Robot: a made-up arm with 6 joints. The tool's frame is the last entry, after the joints. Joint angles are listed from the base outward. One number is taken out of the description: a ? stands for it. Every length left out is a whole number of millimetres.
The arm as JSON. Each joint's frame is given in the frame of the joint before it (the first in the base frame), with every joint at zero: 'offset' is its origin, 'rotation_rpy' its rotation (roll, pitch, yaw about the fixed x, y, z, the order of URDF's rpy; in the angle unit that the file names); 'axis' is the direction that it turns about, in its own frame. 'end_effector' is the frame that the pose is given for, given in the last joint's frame.
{
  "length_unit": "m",
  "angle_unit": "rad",
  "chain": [
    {
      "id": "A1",
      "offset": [
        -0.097,
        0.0,
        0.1
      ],
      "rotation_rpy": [
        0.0,
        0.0,
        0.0
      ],
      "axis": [
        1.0,
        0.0,
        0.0
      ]
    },
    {
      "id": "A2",
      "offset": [
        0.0,
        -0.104,
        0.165
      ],
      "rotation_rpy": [
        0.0,
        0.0,
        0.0
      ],
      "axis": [
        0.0,
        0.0,
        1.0
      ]
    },
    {
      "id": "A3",
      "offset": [
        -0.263,
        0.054,
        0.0
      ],
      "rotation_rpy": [
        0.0,
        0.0,
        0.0
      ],
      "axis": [
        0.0,
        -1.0,
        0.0
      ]
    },
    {
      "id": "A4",
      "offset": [
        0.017,
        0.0,
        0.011
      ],
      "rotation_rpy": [
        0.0,
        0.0,
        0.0
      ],
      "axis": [
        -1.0,
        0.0,
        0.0
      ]
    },
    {
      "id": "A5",
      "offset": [
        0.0,
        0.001,
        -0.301
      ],
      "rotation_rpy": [
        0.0,
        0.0,
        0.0
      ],
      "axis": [
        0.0,
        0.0,
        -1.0
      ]
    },
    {
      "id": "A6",
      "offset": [
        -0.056,
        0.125,
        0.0
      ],
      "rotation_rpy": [
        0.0,
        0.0,
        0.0
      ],
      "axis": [
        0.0,
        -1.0,
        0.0
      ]
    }
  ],
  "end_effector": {
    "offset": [
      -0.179,
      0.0,
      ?
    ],
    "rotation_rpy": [
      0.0,
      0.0,
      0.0
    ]
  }
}
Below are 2 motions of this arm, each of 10 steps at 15 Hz.
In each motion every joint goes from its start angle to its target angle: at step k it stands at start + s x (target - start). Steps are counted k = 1, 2, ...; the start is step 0. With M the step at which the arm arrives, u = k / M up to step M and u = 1 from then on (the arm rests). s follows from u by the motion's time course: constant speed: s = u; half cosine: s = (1 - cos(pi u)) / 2; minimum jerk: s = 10 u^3 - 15 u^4 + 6 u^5.
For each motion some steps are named. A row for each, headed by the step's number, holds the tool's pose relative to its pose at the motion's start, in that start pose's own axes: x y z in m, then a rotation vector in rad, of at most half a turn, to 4 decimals.
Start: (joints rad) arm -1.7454 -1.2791 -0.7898 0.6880 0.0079 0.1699
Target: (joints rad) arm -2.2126 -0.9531 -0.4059 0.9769 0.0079 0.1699
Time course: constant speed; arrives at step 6
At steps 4, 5, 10:
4: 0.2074 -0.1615 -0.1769 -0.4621 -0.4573 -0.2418
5: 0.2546 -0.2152 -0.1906 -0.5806 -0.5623 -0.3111
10: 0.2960 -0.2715 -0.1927 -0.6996 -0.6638 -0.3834

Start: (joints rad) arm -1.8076 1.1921 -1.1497 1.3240 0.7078 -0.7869
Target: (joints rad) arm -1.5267 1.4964 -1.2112 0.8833 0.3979 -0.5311
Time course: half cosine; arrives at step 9
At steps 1, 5, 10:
1: 0.0026 0.0037 -0.0032 0.0033 -0.0097 0.0106
5: 0.0641 0.0729 -0.0542 0.0641 -0.2068 0.1998
10: 0.1243 0.1244 -0.0797 0.1086 -0.3707 0.3318

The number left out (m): -0.108
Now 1 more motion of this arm.
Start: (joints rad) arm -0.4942 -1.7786 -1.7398 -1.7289 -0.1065 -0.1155
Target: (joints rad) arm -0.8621 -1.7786 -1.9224 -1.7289 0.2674 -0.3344
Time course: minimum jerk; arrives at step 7
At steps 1, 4, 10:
1: 0.0003 0.0000 0.0020 0.0005 0.0075 -0.0049
4: 0.0180 0.0025 0.0544 0.0131 0.2018 -0.1329
10: 0.0377 0.0060 0.0842 0.0201 0.3163 -0.2115

